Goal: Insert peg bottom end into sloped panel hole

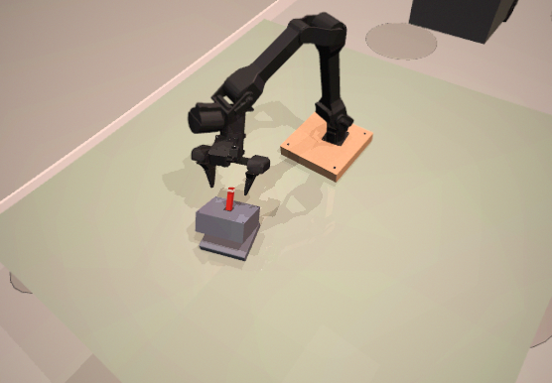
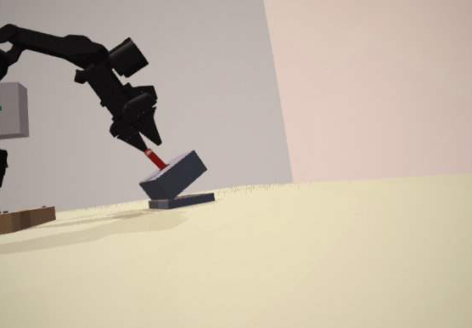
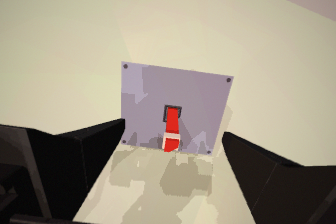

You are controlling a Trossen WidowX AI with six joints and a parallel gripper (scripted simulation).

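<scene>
Now: the red peg 20 mm below my gripper tip. From my gripper tip the other things lie so: grey base plate (50 mm ahead, 10 mm to the left, 130 mm below); grey sloped panel (40 mm ahead, 10 mm to the left, 70 mm below).
</scene>
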